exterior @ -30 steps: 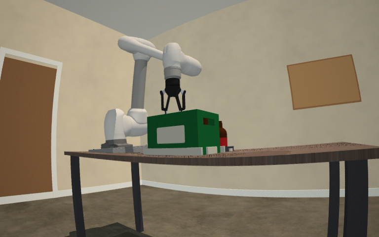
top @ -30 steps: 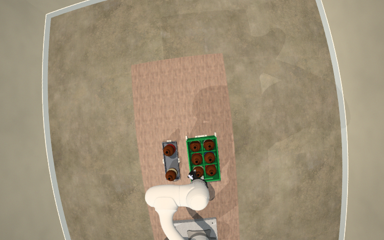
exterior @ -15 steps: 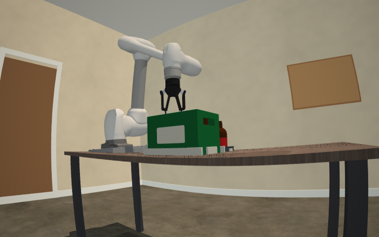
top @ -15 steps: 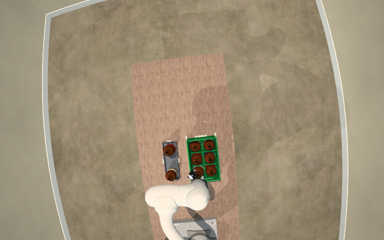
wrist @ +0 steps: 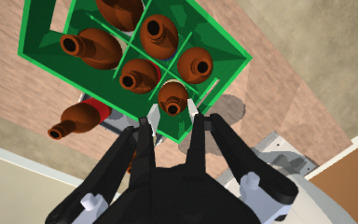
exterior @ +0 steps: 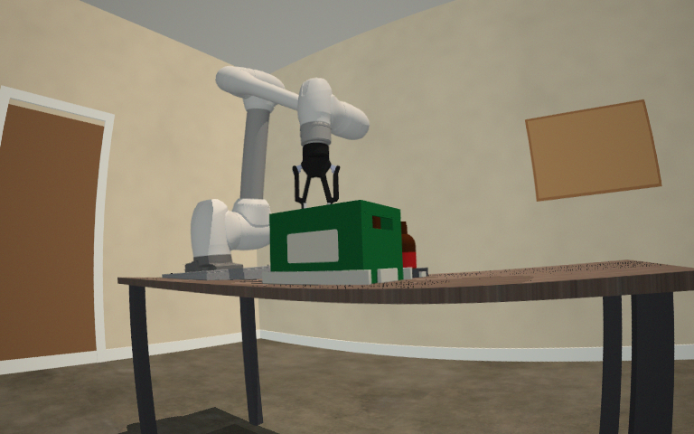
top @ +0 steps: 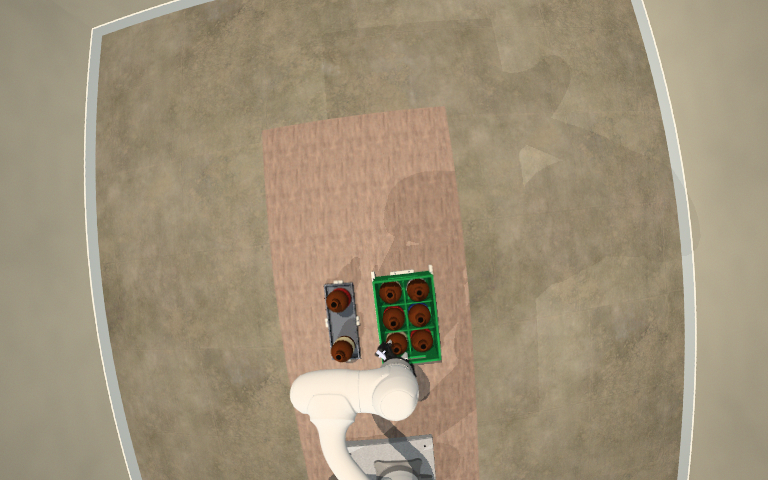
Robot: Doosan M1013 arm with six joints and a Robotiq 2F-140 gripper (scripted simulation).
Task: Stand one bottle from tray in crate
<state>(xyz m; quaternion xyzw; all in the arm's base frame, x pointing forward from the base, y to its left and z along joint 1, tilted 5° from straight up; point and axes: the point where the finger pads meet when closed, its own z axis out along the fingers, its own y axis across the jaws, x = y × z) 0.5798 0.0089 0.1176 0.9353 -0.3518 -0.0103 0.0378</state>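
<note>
My gripper is now 10 cm short of the green crate, 9 cm above it and 4 cm to the left of it. Round my hand: grey tray: 19 cm to the left, 16 cm below, 6 cm ahead.
</note>
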